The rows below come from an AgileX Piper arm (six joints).
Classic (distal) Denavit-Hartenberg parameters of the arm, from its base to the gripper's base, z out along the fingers. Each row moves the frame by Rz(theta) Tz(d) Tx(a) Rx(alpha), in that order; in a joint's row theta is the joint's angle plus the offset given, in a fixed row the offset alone. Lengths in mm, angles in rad.
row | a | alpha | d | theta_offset
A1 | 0 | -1.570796 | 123 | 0
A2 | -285 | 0 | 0 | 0.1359
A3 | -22 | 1.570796 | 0 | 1.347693
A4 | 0 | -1.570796 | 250.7 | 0
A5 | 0 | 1.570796 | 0 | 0
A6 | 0 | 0 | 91 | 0
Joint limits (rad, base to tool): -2.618..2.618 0..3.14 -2.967..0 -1.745..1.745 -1.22..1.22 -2.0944..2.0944
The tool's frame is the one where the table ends.
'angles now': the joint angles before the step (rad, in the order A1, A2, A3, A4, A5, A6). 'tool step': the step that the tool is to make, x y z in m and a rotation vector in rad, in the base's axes. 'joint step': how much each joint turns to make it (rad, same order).
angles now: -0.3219 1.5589 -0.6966 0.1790 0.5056 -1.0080
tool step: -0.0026 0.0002 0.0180 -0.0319 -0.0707 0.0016
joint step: 0.0000 -0.0698 -0.0002 -0.0121 -0.0078 0.0059
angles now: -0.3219 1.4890 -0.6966 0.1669 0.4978 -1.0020
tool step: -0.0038 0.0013 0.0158 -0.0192 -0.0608 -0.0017
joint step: 0.0000 -0.0634 0.0008 0.0009 -0.0013 0.0011
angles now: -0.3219 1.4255 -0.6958 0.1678 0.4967 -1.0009
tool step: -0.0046 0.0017 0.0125 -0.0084 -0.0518 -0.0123
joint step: -0.0001 -0.0547 0.0045 0.0052 -0.0024 0.0099
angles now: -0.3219 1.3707 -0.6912 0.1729 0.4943 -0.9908
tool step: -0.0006 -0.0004 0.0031 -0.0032 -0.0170 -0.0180
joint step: 0.0001 -0.0117 0.0001 -0.0118 -0.0077 0.0270
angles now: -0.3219 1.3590 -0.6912 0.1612 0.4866 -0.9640
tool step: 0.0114 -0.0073 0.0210 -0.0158 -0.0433 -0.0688
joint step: -0.0002 0.0000 -0.0834 -0.0820 0.0299 0.1323
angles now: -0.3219 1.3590 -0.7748 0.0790 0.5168 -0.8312
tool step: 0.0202 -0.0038 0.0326 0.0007 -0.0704 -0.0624
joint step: 0.0188 0.0166 -0.1386 -0.0565 0.0519 0.1296
